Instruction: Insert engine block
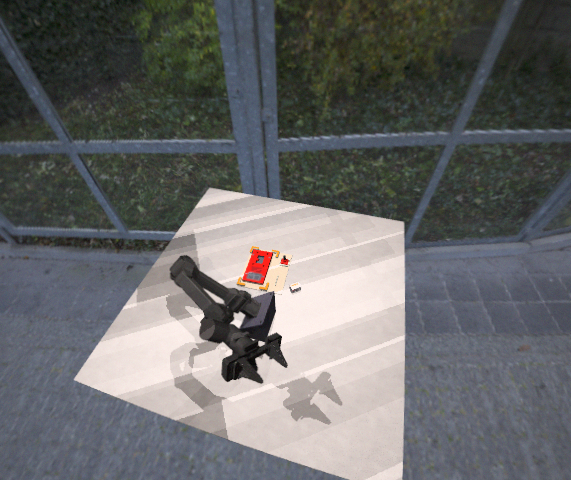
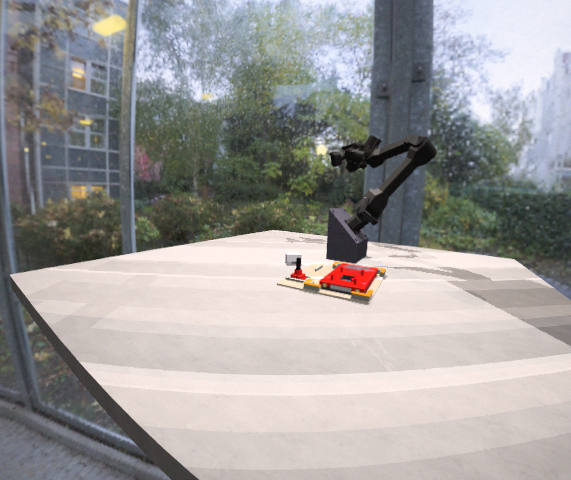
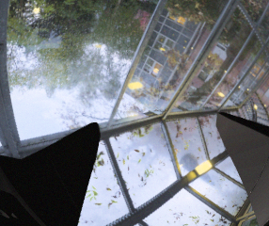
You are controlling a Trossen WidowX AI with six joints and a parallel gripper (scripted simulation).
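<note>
My gripper tip is now 520 mm short of the engine block, 70 mm to the right of it and 440 mm above it. Also, from my gripper tip: black peg (660 mm ahead, 160 mm to the left, 420 mm below).
</note>
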